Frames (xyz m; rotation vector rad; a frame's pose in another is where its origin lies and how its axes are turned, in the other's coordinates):
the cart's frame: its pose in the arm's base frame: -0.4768 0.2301 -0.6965 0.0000 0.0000 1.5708
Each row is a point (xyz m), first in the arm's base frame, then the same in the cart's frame.
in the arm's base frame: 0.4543 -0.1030 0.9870
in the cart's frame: -0.3331 -0.9311 1.6835
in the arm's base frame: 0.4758 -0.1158 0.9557
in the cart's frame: -0.3459 -0.9526 1.6522
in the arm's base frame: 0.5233 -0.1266 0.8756
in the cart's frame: -0.3567 -1.0001 1.5721
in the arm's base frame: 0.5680 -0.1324 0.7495
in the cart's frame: -0.3625 -1.0448 1.4460
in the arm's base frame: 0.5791 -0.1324 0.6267
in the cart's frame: -0.3625 -1.0559 1.3232
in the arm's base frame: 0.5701 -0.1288 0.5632
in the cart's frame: -0.3589 -1.0469 1.2597
